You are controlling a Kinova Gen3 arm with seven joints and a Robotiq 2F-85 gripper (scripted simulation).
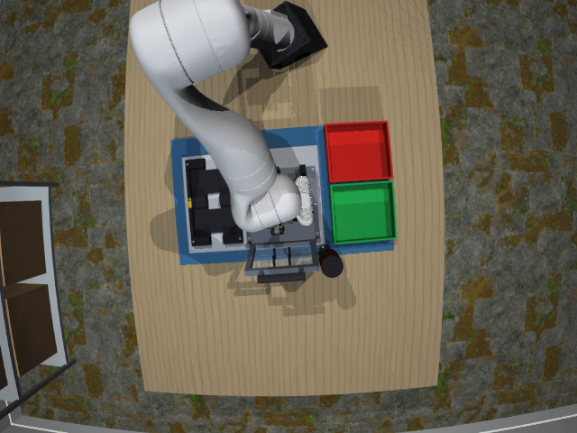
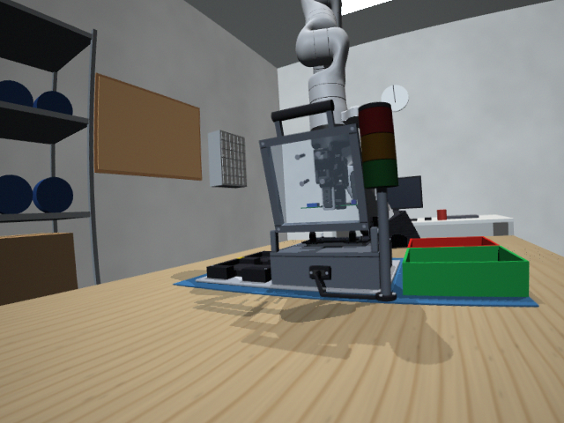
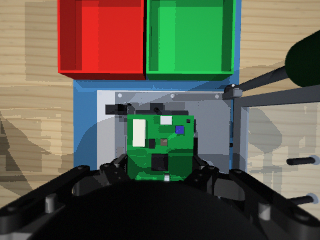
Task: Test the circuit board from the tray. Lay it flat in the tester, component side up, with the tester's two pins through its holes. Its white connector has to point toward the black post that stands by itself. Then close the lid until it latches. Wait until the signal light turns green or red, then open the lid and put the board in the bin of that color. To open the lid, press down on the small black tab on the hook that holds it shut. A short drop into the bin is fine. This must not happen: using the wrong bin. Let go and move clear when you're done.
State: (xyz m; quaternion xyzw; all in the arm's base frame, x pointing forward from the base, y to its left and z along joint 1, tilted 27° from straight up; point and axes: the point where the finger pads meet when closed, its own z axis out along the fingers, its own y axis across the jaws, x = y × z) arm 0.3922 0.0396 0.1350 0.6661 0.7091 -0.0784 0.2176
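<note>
My gripper is now right at the green circuit board. Also, from my hand: black hook 60 mm behind, 60 mm to the left, 50 mm below; then clear lid 120 mm ahead, 10 mm to the left, 50 mm above; then green bin 40 mm ahead, 200 mm to the left, 120 mm below.
</note>
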